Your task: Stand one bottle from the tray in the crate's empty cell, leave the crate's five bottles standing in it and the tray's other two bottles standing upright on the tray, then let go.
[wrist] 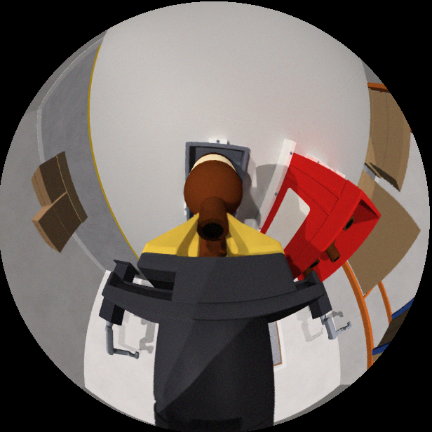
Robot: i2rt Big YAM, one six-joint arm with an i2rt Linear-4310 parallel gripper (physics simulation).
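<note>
A brown bottle (pixel 213 187) with a cream label stands in the grey tray (pixel 242 150), its open mouth facing the camera. My gripper (pixel 212 217) is shut on this bottle's neck, with one yellow fingertip at each side. Part of another brown bottle (pixel 214 248) shows just behind the neck, between the fingers; the rest of it is hidden, and the tray's third bottle cannot be told apart. The red crate (pixel 320 200) stands to the right of the tray. Several brown bottle necks (pixel 349 223) (pixel 333 251) show in it; its cells are mostly hidden by its walls.
A white strip (pixel 278 185) lies along the crate's near side, between tray and crate. Small white brackets (pixel 218 141) sit at the tray's edge. Cardboard boxes (pixel 60 200) (pixel 390 135) are far off at left and right. Orange rack bars (pixel 369 330) show at the lower right.
</note>
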